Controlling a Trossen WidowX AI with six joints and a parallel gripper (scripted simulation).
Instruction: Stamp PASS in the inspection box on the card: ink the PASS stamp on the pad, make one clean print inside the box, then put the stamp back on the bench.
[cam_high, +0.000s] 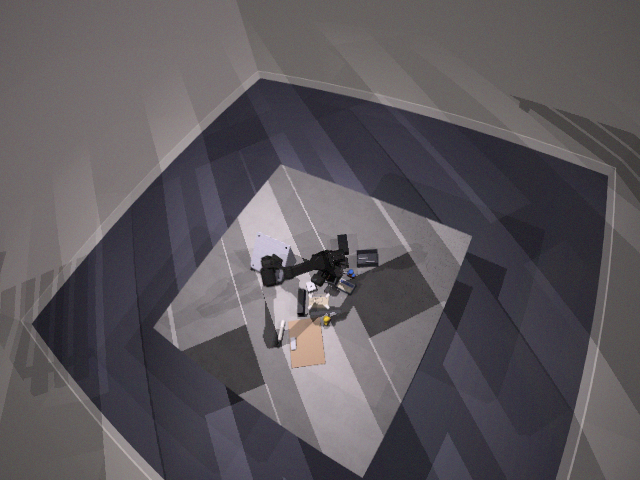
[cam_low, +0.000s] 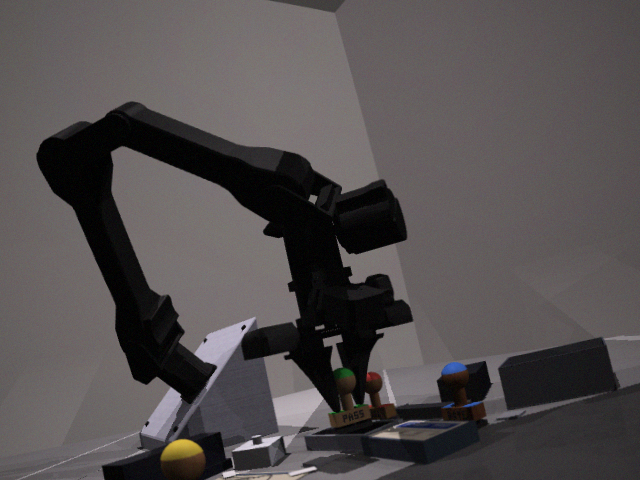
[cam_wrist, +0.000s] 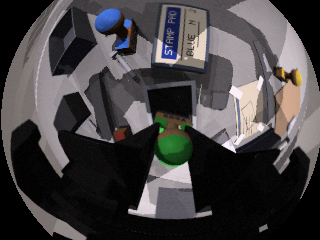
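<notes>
The black ink pad is 3 cm below my gripper tip. From my gripper tip the other things lie so: blue-labelled pad tin (11 cm ahead, 1 cm to the left, 2 cm below); blue-knobbed stamp (10 cm ahead, 7 cm to the left, 2 cm below); red-knobbed stamp (5 cm behind, 6 cm to the left, 2 cm below).
</notes>
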